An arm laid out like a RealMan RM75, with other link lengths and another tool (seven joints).
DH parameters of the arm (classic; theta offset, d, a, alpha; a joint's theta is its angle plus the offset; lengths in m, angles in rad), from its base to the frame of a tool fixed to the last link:
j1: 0 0.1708 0 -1.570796
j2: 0 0 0 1.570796
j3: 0 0.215 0 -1.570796
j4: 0 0 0 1.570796
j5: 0 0.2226 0 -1.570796
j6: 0 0 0 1.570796
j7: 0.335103 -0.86 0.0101 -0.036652
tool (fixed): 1.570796 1.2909 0 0
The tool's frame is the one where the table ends.
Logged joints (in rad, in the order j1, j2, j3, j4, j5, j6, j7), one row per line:
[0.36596, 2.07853, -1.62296, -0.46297, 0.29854, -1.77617, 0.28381]
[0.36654, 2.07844, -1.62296, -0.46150, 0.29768, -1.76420, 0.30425]
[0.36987, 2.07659, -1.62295, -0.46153, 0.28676, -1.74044, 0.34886]
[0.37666, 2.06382, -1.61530, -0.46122, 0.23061, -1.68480, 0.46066]
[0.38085, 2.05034, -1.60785, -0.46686, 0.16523, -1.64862, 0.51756]
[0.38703, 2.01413, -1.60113, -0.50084, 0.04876, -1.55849, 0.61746]
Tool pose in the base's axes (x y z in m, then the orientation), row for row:
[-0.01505, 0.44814, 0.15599, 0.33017, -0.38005, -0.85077, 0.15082]
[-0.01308, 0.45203, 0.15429, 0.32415, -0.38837, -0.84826, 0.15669]
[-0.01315, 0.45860, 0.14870, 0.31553, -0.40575, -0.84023, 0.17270]
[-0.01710, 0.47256, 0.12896, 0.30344, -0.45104, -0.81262, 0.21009]
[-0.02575, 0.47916, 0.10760, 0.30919, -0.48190, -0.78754, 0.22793]
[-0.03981, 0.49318, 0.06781, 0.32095, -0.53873, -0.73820, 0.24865]
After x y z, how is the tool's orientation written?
As a quaternion, x y z w.
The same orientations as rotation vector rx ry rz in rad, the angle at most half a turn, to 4 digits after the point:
[0.9481, -1.0914, -2.4431]
[0.9278, -1.1116, -2.4279]
[0.8952, -1.1511, -2.3838]
[0.8437, -1.2540, -2.2593]
[0.8516, -1.3272, -2.1690]
[0.8745, -1.4678, -2.0113]

